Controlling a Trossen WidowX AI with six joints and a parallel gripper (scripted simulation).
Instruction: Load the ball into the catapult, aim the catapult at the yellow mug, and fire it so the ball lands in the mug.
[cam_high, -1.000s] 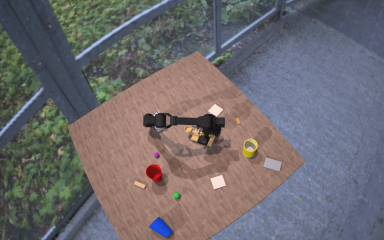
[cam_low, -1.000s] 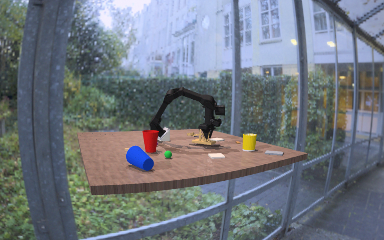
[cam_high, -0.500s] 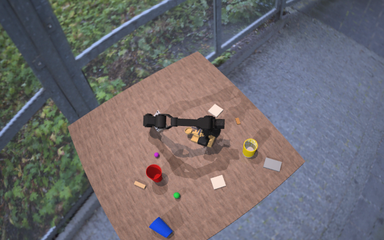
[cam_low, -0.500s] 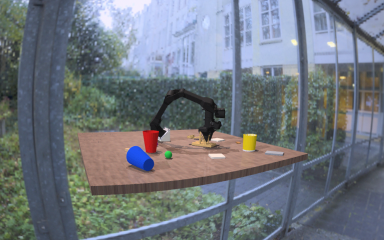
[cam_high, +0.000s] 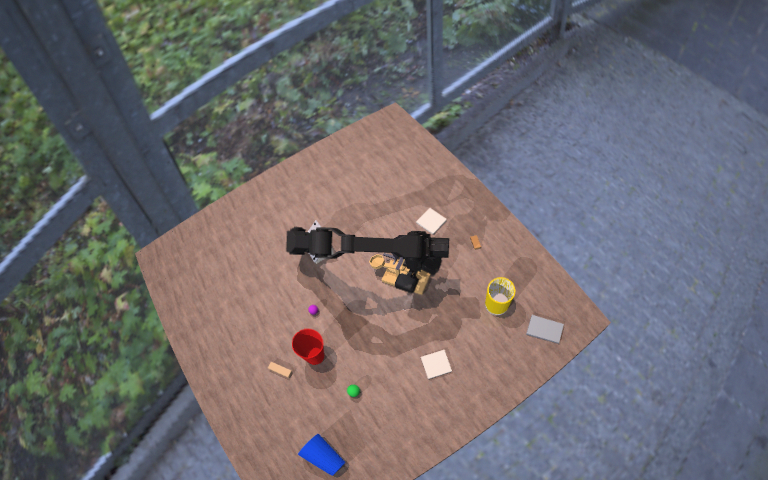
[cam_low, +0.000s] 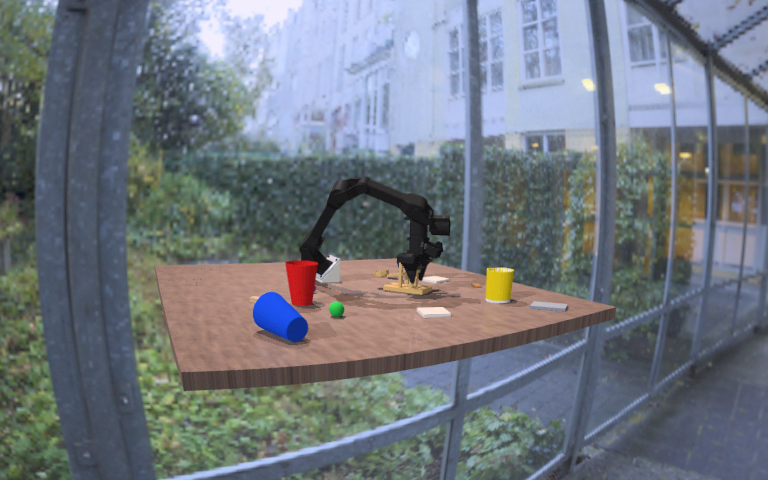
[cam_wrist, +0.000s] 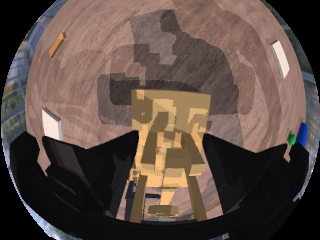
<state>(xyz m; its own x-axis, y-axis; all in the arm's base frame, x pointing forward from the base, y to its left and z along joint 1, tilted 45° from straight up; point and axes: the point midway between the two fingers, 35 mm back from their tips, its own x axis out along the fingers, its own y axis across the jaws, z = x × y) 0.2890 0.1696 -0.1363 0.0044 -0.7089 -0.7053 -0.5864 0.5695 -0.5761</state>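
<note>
My gripper tip is now 340 mm to the left of the purple ball, 80 mm past it and 20 mm above it. Round my gripper tip: wooden catapult (60 mm behind, 30 mm to the right, 20 mm above); red cup (410 mm to the right, 60 mm ahead); yellow mug (220 mm ahead, 180 mm to the left, 10 mm below).
</note>
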